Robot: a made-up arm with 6 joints. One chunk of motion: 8 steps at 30 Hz.
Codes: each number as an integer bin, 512 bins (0 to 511) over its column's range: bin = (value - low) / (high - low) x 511, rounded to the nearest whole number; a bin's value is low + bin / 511 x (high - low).
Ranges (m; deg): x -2..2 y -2..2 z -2..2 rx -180..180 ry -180..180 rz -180..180
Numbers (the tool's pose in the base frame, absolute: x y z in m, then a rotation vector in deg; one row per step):
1: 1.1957 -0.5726 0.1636 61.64 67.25 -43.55
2: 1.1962 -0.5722 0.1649 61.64 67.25 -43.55
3: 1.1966 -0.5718 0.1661 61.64 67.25 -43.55
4: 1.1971 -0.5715 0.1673 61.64 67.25 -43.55
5: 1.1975 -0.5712 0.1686 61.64 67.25 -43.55
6: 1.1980 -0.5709 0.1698 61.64 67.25 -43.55
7: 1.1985 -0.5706 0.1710 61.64 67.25 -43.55
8: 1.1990 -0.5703 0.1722 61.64 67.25 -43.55
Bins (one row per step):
1: 408 182 276 343 351 194
2: 408 182 277 343 351 194
3: 408 182 277 343 351 194
4: 408 182 277 343 351 194
5: 408 183 277 343 351 194
6: 409 183 277 343 351 194
7: 409 183 277 343 351 194
8: 409 183 277 343 351 194

